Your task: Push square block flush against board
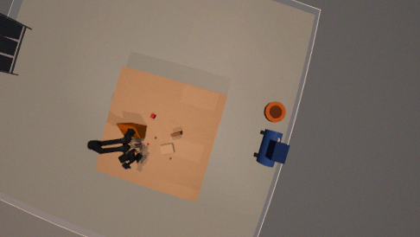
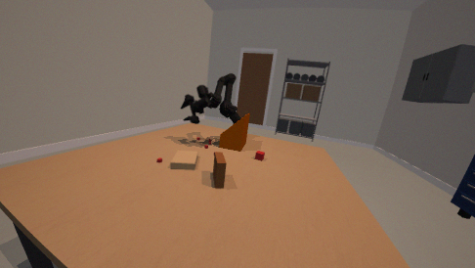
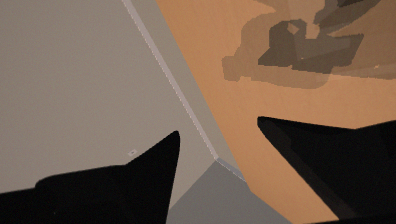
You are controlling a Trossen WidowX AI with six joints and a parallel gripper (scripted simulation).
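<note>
Now: the brown square block 380 mm ahead of my gripper tip, 360 mm to the left of it and 130 mm below it. The rest, counted from my gripper tip: red cube 520 mm to the left, 160 mm below, 70 mm ahead.
</note>
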